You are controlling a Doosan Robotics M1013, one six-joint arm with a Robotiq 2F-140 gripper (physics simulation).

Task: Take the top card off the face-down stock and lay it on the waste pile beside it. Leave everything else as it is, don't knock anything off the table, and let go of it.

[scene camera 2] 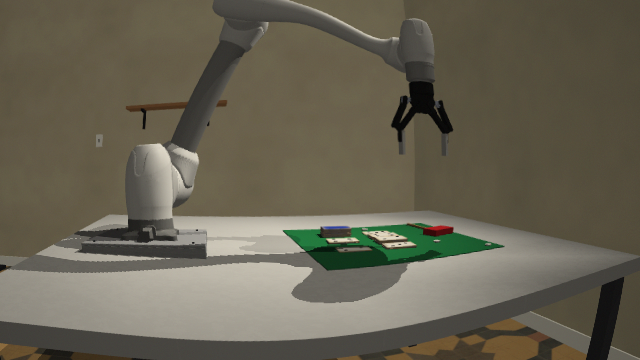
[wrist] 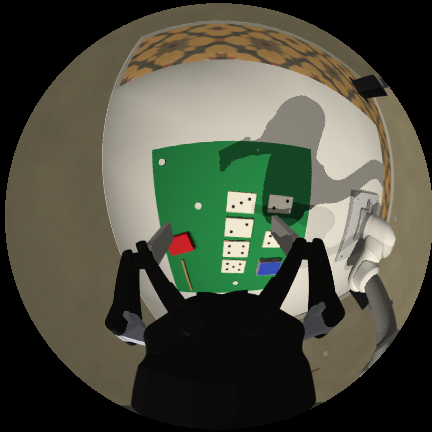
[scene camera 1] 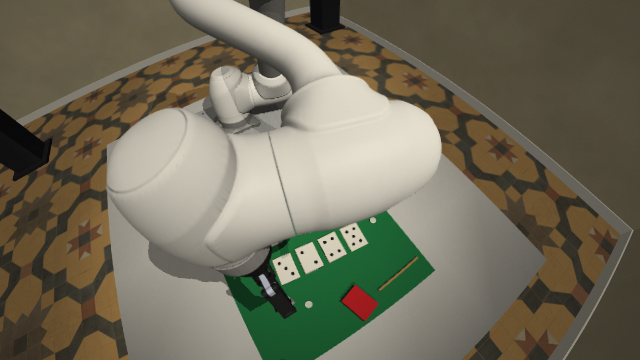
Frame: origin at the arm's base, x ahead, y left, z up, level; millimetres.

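Seen in the pictures: gripper, fingertip midpoint: (scene camera 2: 424,155) (wrist: 220,227); arm's base, link origin: (scene camera 2: 151,236) (wrist: 363,222) (scene camera 1: 236,121).
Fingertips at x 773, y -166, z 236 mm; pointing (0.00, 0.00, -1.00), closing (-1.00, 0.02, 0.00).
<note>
Pixels of each thing's middle, then the offset from my fingertips to it. "*": a spot on its surface instead. Level surfaces: height alone.
- blue-topped stack, surface spot: (scene camera 2: 335,230) (wrist: 272,261) * dx -175, dy +262, dz -236 mm
- green mat, surface height: dz -257 mm
- face-up white card with black dots, body centre: (scene camera 2: 342,240) (wrist: 274,239) dx -183, dy +173, dz -253 mm
- face-up card with two dots, body centre: (scene camera 2: 353,249) (wrist: 280,203) dx -196, dy +44, dz -256 mm
- red box, body centre: (scene camera 2: 438,230) (scene camera 1: 359,302) (wrist: 178,243) dx +158, dy +158, dz -247 mm
- thin stick, body centre: (scene camera 1: 399,273) (wrist: 186,275) dx +163, dy +317, dz -254 mm
The face-down stock, a blue-topped stack (scene camera 2: 335,230) (wrist: 269,267), lies on the green mat (scene camera 1: 320,330) (scene camera 2: 465,242) (wrist: 200,175). Beside it lies a face-up white card with black dots (scene camera 2: 343,240) (wrist: 268,240), apparently the waste pile; a finger partly covers it in the wrist view. Another face-up card with two dots (scene camera 2: 354,249) (wrist: 280,204) lies beyond it in shadow. The arm hides the stock in scene camera 1. My gripper (scene camera 2: 422,152) (wrist: 220,227) is open and empty, pointing down high above the mat.
A row of face-up cards (scene camera 1: 308,258) (wrist: 238,227) lies alongside. A red box (scene camera 1: 360,303) (scene camera 2: 438,230) (wrist: 181,244), a thin stick (scene camera 1: 398,274) (wrist: 187,274) and small white discs, one near mid-mat (scene camera 1: 308,304) (wrist: 198,206), are also on the mat.
</note>
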